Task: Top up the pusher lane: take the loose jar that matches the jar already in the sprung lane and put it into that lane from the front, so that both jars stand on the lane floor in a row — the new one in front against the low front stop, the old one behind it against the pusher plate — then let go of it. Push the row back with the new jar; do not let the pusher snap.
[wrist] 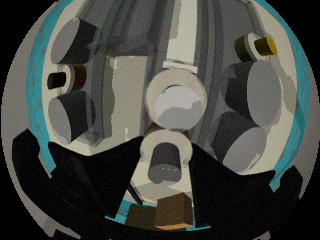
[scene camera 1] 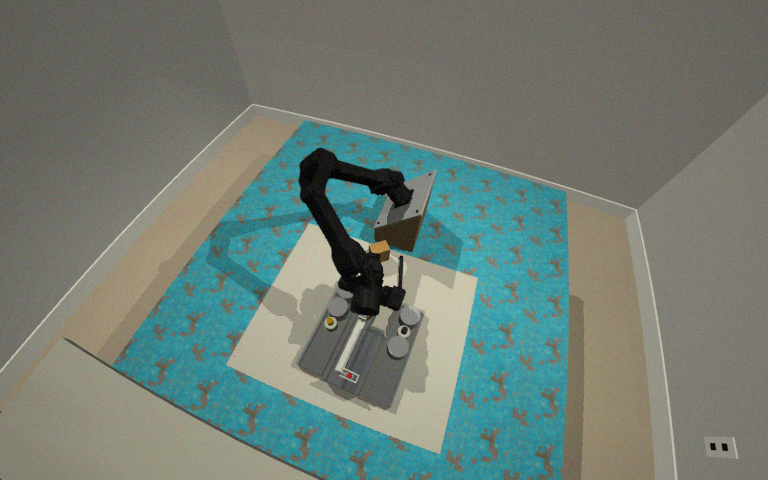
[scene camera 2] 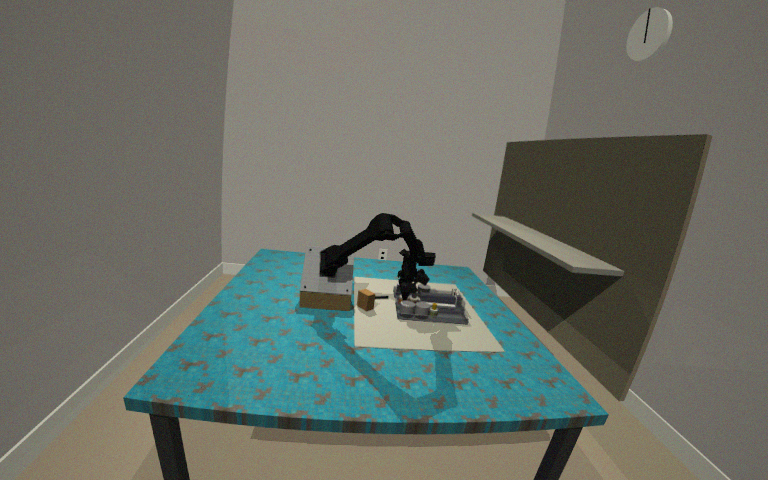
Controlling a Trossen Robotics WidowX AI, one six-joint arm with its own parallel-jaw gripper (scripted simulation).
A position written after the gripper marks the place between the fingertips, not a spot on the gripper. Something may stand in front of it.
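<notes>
The gripper (scene camera 1: 371,299) can also be seen in the wrist view (wrist: 166,144), and a brown block (wrist: 173,210) is visible too.
</notes>
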